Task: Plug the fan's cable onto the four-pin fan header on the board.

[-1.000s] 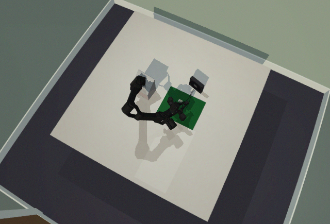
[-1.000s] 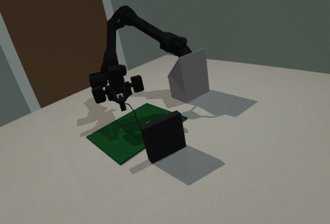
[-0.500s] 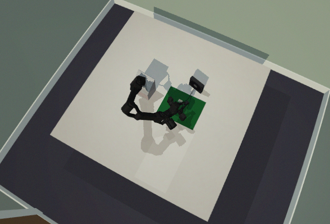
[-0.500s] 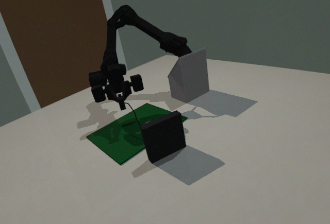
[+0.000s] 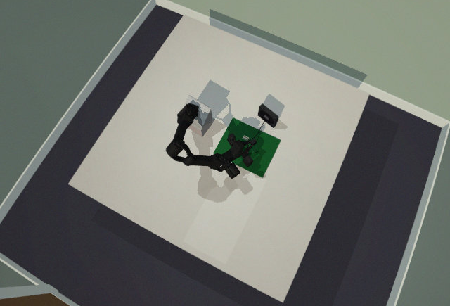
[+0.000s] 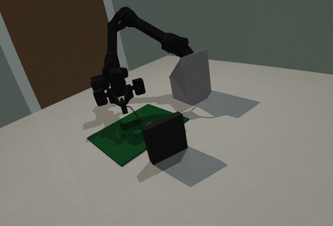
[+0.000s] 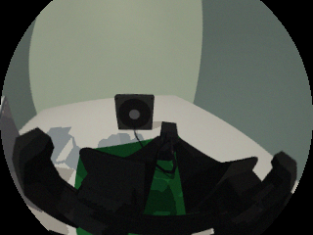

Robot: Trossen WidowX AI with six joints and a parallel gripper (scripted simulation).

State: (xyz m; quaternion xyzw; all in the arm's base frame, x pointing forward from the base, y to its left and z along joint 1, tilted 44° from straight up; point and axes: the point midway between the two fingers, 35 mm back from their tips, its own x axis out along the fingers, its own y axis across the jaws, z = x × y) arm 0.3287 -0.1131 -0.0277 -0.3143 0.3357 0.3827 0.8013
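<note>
The green board is 30 mm behind my gripper tip, 10 mm to the left of it and 130 mm below it. From my gripper tip the other things lie so: pale fan header (50 mm behind, 50 mm to the left, 120 mm below); dark plug (10 mm below); black square fan (20 mm ahead, 190 mm to the left, 60 mm below).
</note>
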